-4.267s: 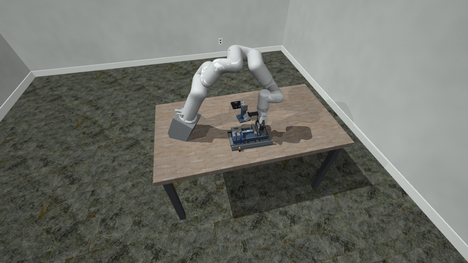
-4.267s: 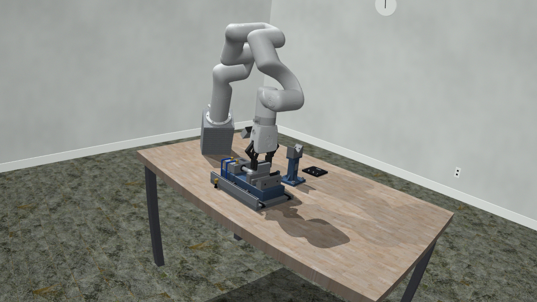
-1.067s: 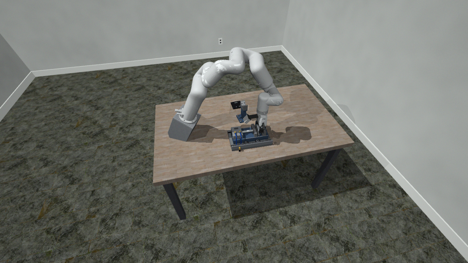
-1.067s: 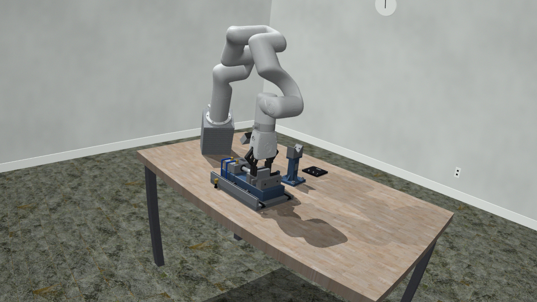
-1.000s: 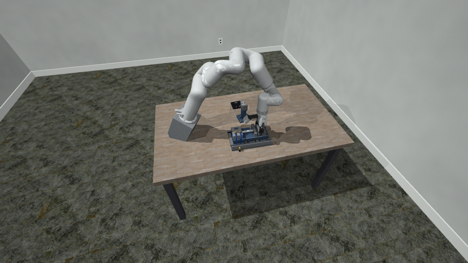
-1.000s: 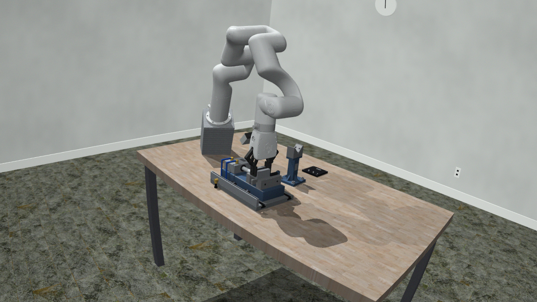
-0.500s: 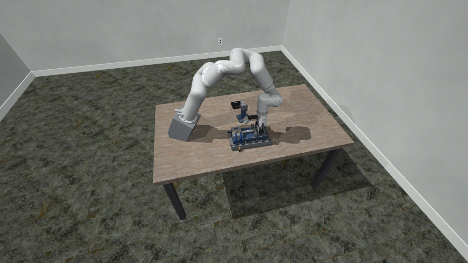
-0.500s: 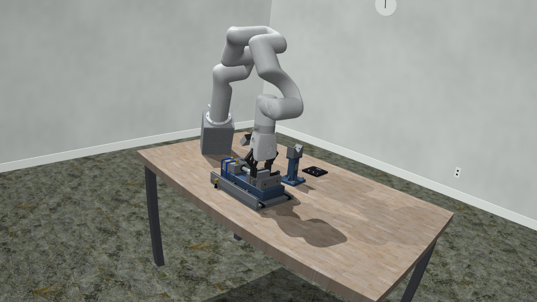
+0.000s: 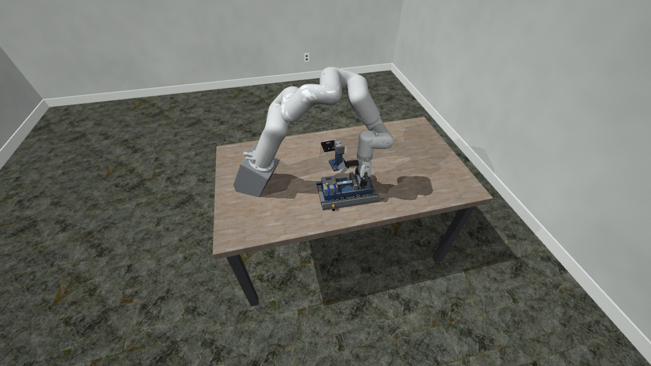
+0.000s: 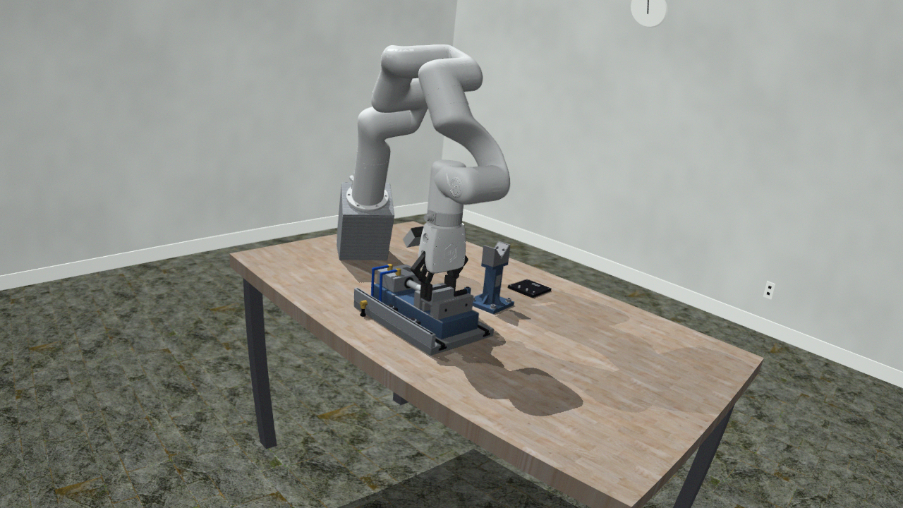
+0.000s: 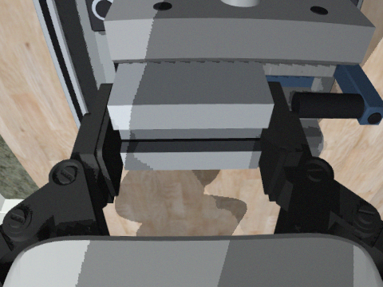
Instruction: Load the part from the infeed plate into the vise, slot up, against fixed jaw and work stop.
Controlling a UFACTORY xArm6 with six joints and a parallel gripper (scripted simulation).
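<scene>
The grey block lies right at my hand. Round my hand: dark work stop rod 7 cm to the left, 2 cm below; then fixed jaw 3 cm below, 3 cm ahead, 2 cm to the left; then moving jaw 3 cm below, 3 cm behind, 2 cm to the left.
</scene>
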